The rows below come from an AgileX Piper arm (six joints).
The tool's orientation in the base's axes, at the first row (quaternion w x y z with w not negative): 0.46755, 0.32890, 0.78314, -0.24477
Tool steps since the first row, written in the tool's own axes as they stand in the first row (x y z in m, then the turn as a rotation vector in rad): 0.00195, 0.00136, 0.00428, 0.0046, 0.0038, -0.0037; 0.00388, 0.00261, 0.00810, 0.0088, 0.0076, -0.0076; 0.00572, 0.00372, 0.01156, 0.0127, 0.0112, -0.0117; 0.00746, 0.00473, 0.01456, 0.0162, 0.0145, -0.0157; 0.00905, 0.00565, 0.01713, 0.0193, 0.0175, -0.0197; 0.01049, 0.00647, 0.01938, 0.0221, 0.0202, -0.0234; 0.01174, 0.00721, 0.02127, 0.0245, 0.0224, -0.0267; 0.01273, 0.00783, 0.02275, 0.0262, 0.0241, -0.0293; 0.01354, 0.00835, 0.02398, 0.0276, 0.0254, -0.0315
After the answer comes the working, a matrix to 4 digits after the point.
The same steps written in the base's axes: 0.00278, -0.00150, -0.00374, -0.0009, 0.0064, -0.0028; 0.00523, -0.00275, -0.00725, -0.0017, 0.0128, -0.0051; 0.00739, -0.00388, -0.01051, -0.0028, 0.0192, -0.0070; 0.00925, -0.00478, -0.01347, -0.0038, 0.0251, -0.0086; 0.01085, -0.00549, -0.01610, -0.0049, 0.0308, -0.0098; 0.01225, -0.00609, -0.01845, -0.0060, 0.0359, -0.0109; 0.01345, -0.00655, -0.02046, -0.0071, 0.0403, -0.0118; 0.01441, -0.00688, -0.02204, -0.0079, 0.0437, -0.0123; 0.01522, -0.00715, -0.02335, -0.0087, 0.0465, -0.0126
The tool's axes in the first row as the columns of a matrix, in the base's axes (rounded; the answer above uses it unrounded):
-0.3464, 0.7440, 0.5713
0.2863, 0.6638, -0.6909
-0.8933, -0.0758, -0.4430

